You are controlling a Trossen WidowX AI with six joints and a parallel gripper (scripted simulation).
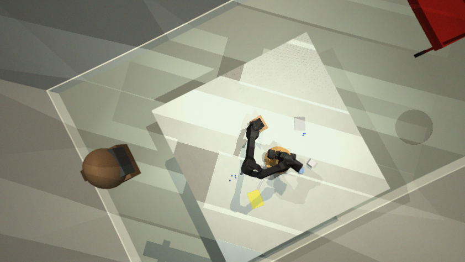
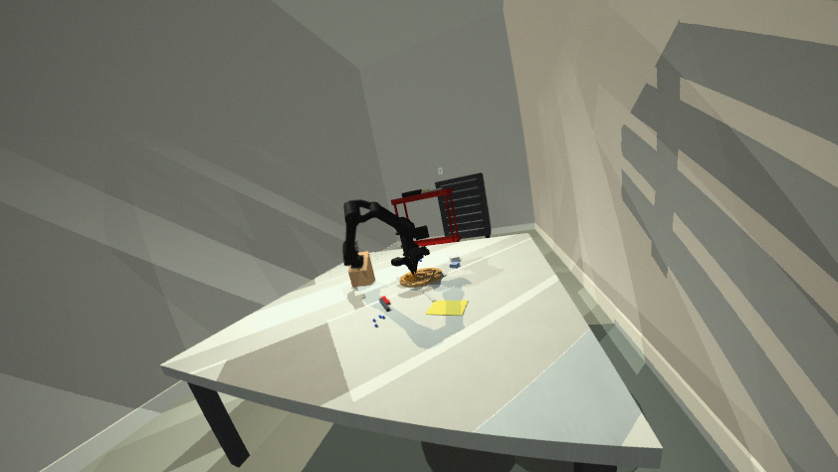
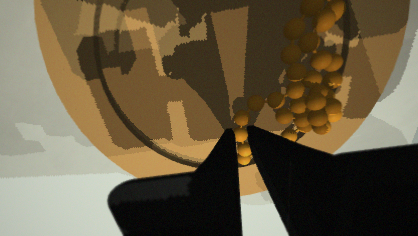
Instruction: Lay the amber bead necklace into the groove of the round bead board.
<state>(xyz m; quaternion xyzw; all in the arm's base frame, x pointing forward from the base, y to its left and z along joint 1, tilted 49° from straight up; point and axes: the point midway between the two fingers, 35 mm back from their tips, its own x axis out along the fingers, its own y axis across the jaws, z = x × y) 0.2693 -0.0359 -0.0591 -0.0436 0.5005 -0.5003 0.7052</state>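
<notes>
The round bead board lies 4 cm ahead of my gripper tip, 2 cm to the right of it and 1 cm below it. The rest, counted from my gripper tip: light blue cube 19 cm ahead, 8 cm to the left, 1 cm below; then red-handled tool 25 cm to the right, 5 cm behind, 1 cm below; then white cube 18 cm to the left, 18 cm ahead.
</notes>
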